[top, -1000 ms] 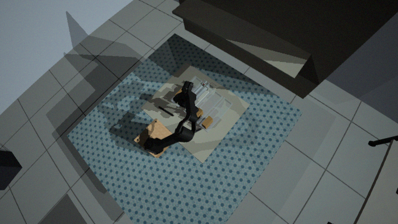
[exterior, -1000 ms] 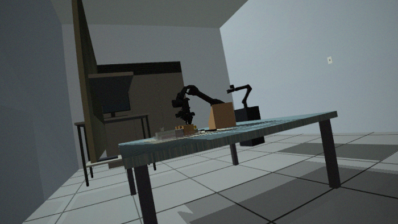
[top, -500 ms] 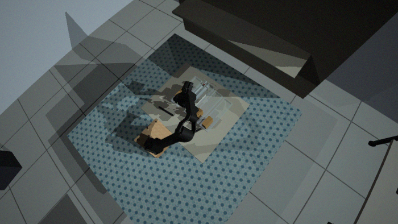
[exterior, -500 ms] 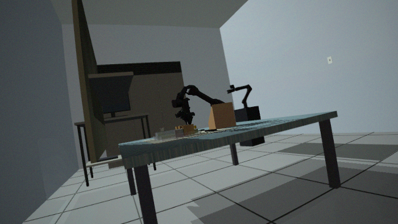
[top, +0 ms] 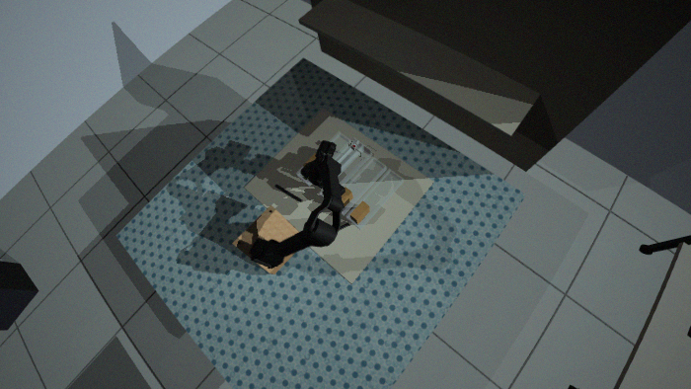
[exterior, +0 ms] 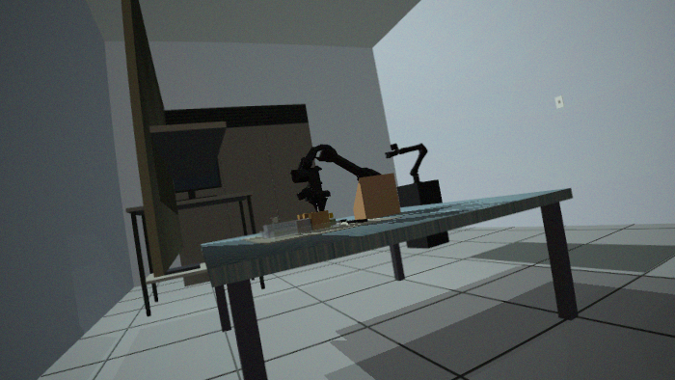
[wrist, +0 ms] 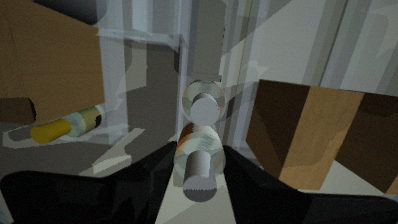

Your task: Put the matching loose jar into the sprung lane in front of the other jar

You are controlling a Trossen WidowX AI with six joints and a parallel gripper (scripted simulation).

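The mat is 60 mm ahead of my gripper tip and 60 mm below it. From my gripper tip the other things lie so: grey lid (140 mm ahead, 110 mm to the left, 30 mm below).
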